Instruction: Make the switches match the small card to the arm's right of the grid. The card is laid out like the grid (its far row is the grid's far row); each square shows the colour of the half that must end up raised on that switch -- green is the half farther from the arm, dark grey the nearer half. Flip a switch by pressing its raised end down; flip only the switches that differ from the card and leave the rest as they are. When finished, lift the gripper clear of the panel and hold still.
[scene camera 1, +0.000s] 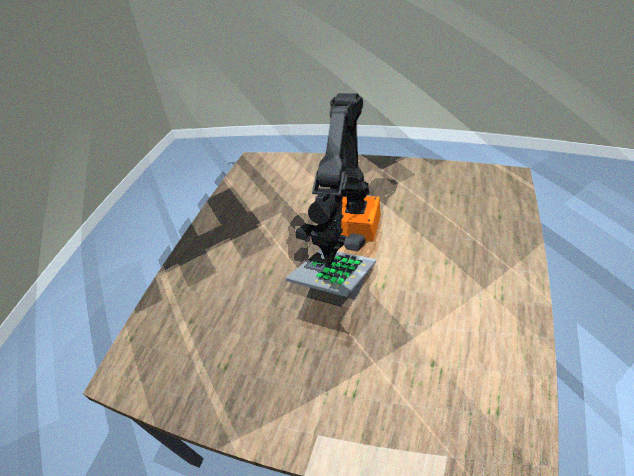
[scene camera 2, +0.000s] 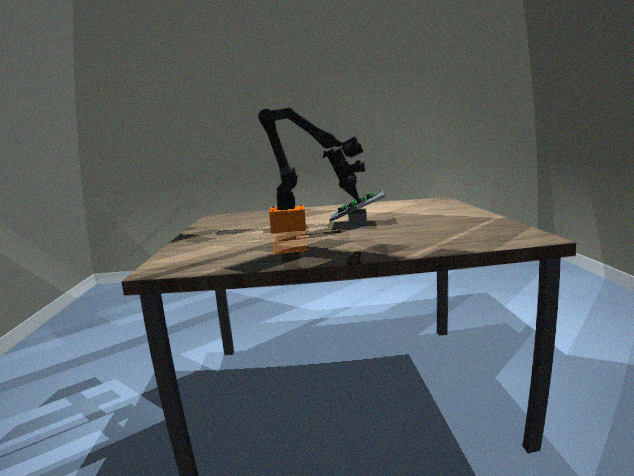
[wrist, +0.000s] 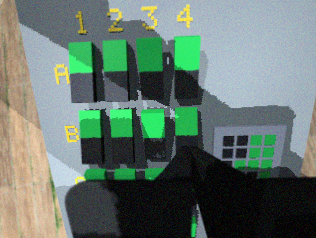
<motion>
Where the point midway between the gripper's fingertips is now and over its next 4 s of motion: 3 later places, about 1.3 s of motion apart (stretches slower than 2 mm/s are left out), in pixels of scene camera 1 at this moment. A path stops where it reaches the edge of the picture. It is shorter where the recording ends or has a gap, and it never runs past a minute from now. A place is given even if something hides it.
My gripper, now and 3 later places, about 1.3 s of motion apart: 329, 265; 329, 250; 351, 262; 351, 267
</motion>
